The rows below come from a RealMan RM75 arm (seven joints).
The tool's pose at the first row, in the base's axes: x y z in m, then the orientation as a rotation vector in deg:
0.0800 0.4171 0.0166 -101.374 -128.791 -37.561
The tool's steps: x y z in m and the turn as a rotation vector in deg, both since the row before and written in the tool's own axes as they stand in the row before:
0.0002 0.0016 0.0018 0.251 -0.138 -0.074
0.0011 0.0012 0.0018 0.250 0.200 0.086
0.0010 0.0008 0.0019 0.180 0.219 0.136
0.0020 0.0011 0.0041 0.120 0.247 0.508
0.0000 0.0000 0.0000 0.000 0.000 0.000
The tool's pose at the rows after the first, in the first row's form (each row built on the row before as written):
0.0817 0.4184 0.0154 -101.283 -128.940 -37.163
0.0828 0.4204 0.0145 -101.112 -128.705 -36.985
0.0835 0.4223 0.0134 -101.010 -128.411 -36.898
0.0844 0.4261 0.0109 -101.290 -127.722 -36.830
0.0844 0.4261 0.0109 -101.290 -127.722 -36.830

